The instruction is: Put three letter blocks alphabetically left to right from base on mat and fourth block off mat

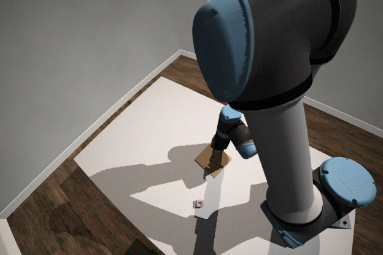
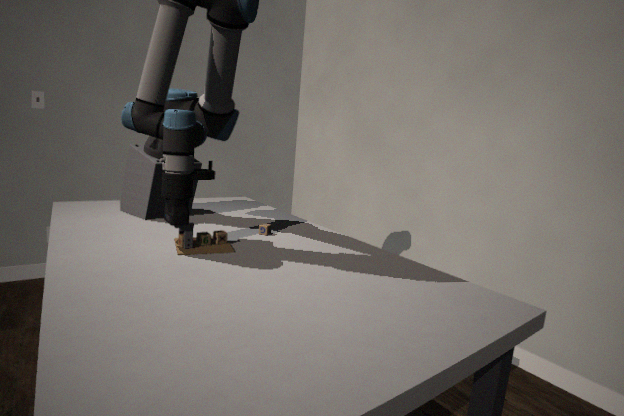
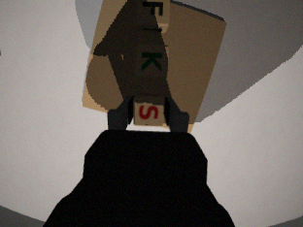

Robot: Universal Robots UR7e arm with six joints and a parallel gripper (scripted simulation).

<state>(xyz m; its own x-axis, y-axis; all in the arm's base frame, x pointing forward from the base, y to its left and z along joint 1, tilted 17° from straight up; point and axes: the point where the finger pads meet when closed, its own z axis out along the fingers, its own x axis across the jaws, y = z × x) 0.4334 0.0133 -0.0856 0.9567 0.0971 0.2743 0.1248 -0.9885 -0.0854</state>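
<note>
The block lies right at my hand. From my hand the other things lie so: tan mat (1 cm behind, 5 cm to the left, 2 cm below).
</note>
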